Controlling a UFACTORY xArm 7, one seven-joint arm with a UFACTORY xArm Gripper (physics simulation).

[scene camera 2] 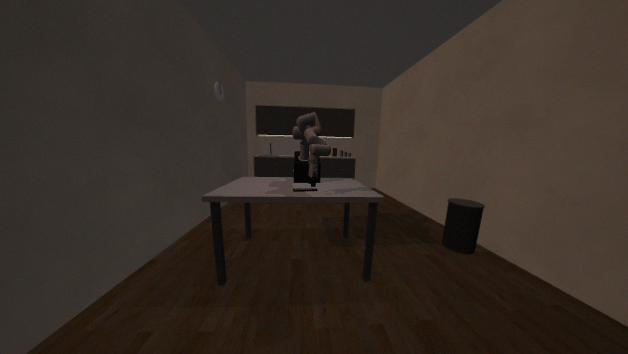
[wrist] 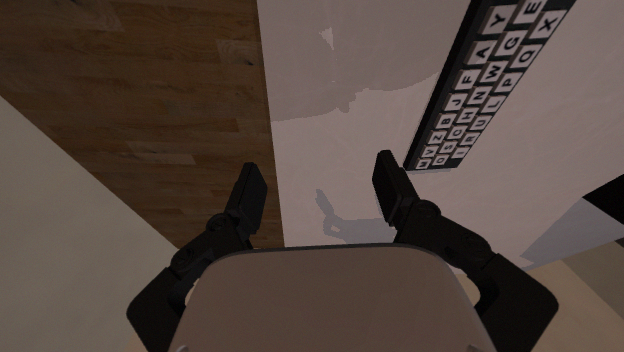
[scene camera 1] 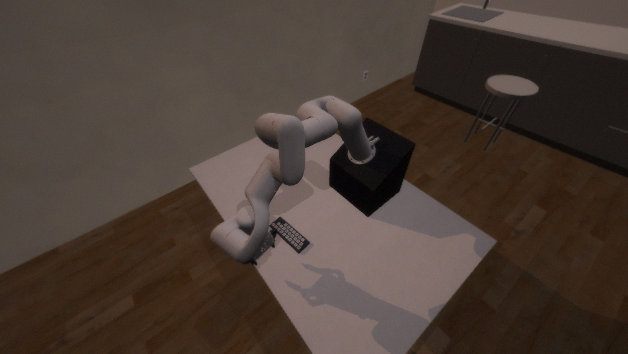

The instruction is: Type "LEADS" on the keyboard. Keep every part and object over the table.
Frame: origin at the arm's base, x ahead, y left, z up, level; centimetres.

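Seen in the pictures: gripper, fingertip midpoint: (scene camera 2: 311,185) (wrist: 316,170) (scene camera 1: 263,254); arm's base, link origin: (scene camera 2: 304,158) (scene camera 1: 361,152).
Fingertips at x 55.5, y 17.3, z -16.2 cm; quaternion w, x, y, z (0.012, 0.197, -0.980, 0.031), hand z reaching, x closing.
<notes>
Pixels of each thing's top centre, then the offset from my fingertips to it.
- black keyboard, top centre: (wrist: 482,90) (scene camera 1: 288,232) (scene camera 2: 305,188) dx -13.3, dy -7.6, dz -6.0 cm
- L key, top centre: (wrist: 493,104) dx -15.5, dy -6.9, dz -6.0 cm
- E key, top centre: (wrist: 531,8) dx -11.5, dy -12.4, dz -6.0 cm
- S key, top centre: (wrist: 448,147) dx -15.3, dy -1.9, dz -6.0 cm
The black keyboard (scene camera 1: 291,235) (scene camera 2: 305,189) (wrist: 464,116) with white letter keys lies flat on the white table (scene camera 1: 385,255) (scene camera 2: 250,198) (wrist: 560,145). In the wrist view the L key (wrist: 493,104), E key (wrist: 532,7), A key (wrist: 482,51) and S key (wrist: 448,147) show at the right; the D key does not show, as the keyboard runs out of the frame's top. My gripper (scene camera 1: 264,250) (scene camera 2: 313,184) (wrist: 316,170) is open and empty, tilted beside the keyboard near the table edge. In the wrist view one finger appears against the floor and the other near the M-key end of the keyboard.
The black pedestal (scene camera 1: 372,175) bears the arm's base on the table. The table's long edge (wrist: 272,135) runs between the fingers in the wrist view. A stool (scene camera 1: 511,86) and a kitchen counter (scene camera 1: 500,55) stand away from the table. A dark bin (scene camera 2: 462,226) stands on the floor.
</notes>
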